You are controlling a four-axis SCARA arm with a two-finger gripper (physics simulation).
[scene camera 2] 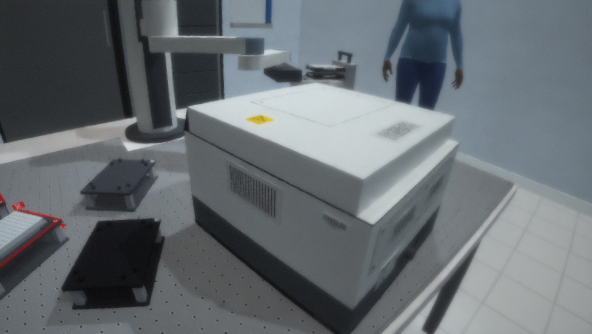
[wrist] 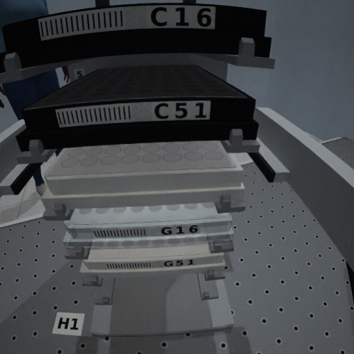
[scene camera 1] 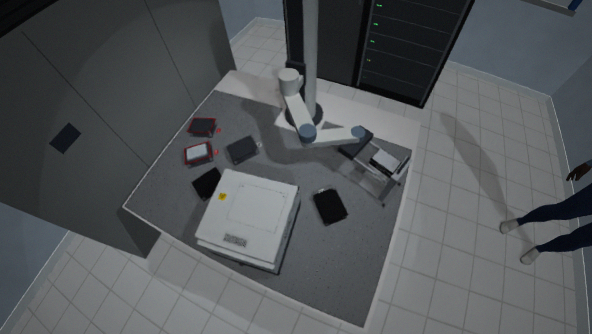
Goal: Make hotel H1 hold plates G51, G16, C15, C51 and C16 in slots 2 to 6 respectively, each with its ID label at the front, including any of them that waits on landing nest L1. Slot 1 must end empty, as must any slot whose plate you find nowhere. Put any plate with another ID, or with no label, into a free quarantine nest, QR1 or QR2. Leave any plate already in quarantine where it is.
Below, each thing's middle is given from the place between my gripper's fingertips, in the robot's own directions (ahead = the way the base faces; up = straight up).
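Scene:
Taking the hotel H1 (wrist: 219, 68) first, I find my gripper 3 cm short of it, 9 cm to the right of it and 6 cm above it. The landing nest L1 (scene camera 2: 115, 249) is 37 cm ahead of my hand, 82 cm to the right of it and 14 cm below it. Then there is the black nest N6 (scene camera 1: 330, 205), which is 17 cm to the right of my hand, 24 cm ahead of it and 14 cm below it, while the dark regrip nest RG (scene camera 2: 133, 171) lies 10 cm ahead of my hand, 76 cm to the right of it and 14 cm below it.

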